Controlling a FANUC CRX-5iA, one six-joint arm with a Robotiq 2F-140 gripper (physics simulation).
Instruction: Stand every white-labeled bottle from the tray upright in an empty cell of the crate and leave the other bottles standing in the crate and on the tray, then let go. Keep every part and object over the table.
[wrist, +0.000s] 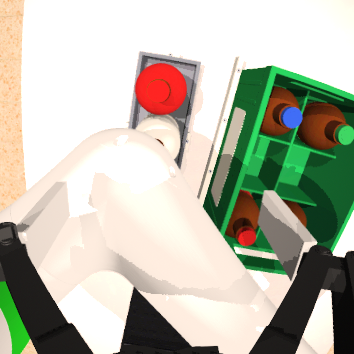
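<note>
The grey tray is at the upper middle of the wrist view. A red bottle stands in it, and a cream-white bottle-like object is beside it, partly hidden by the arm; its label cannot be made out. The green crate is at the right. It holds a blue-capped brown bottle, a green-capped one, a red-capped one and another brown bottle partly behind the right finger. Two middle cells look empty. My gripper is open and empty, its right finger overlapping the crate in view.
A pale arm link fills the centre and hides part of the tray. A thin whitish rail stands between tray and crate. A green object shows at the lower left. The white table's edge runs along the left, with speckled floor beyond.
</note>
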